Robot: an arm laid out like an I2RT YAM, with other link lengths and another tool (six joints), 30 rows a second.
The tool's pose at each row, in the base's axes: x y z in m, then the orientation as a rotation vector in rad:
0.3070 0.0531 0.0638 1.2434 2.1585 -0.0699
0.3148 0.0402 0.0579 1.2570 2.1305 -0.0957
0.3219 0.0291 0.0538 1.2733 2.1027 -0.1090
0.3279 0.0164 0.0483 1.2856 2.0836 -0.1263
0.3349 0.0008 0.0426 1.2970 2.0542 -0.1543
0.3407 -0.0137 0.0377 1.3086 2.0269 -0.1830
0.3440 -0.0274 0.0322 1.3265 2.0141 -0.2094
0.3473 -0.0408 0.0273 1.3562 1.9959 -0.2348
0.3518 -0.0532 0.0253 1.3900 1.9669 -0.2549
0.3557 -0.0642 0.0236 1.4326 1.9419 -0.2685
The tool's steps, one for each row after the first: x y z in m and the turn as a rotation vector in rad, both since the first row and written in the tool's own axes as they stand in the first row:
-0.0093 -0.0024 0.0130 0.0138 -0.0267 0.0127
-0.0179 -0.0040 0.0237 0.0212 -0.0478 0.0301
-0.0267 -0.0077 0.0354 0.0322 -0.0644 0.0408
-0.0378 -0.0122 0.0488 0.0470 -0.0931 0.0524
-0.0482 -0.0168 0.0606 0.0634 -0.1199 0.0632
-0.0567 -0.0232 0.0714 0.0853 -0.1316 0.0727
-0.0653 -0.0292 0.0816 0.1105 -0.1423 0.0919
-0.0752 -0.0330 0.0897 0.1315 -0.1579 0.1192
-0.0840 -0.0364 0.0968 0.1533 -0.1642 0.1518

